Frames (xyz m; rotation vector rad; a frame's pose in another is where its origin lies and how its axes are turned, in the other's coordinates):
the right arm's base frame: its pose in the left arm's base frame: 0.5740 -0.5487 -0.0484 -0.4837 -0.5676 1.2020
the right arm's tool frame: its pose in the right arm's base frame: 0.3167 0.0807 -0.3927 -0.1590 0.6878 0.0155
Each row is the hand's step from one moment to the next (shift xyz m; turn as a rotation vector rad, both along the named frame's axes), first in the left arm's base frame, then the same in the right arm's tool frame.
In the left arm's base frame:
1: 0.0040 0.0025 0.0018 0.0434 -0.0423 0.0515
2: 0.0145 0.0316 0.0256 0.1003 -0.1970 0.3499
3: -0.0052 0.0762 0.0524 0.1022 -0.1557 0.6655
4: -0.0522 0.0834 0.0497 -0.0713 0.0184 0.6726
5: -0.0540 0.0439 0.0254 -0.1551 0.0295 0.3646
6: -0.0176 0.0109 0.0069 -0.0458 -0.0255 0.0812
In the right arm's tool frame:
1: 0.0036 -0.0033 0.0010 -0.0198 -0.0749 -0.0179
2: 0.0223 -0.0213 0.0302 -0.1942 -0.3646 0.0253
3: 0.0317 -0.0187 0.0850 -0.2728 -0.5892 0.2367
4: 0.0080 0.0150 0.1089 -0.2635 -0.4453 0.4359
5: -0.0122 0.0255 0.0685 -0.2027 -0.1625 0.3006
6: -0.0059 0.0086 0.0192 -0.0746 -0.0359 0.0499

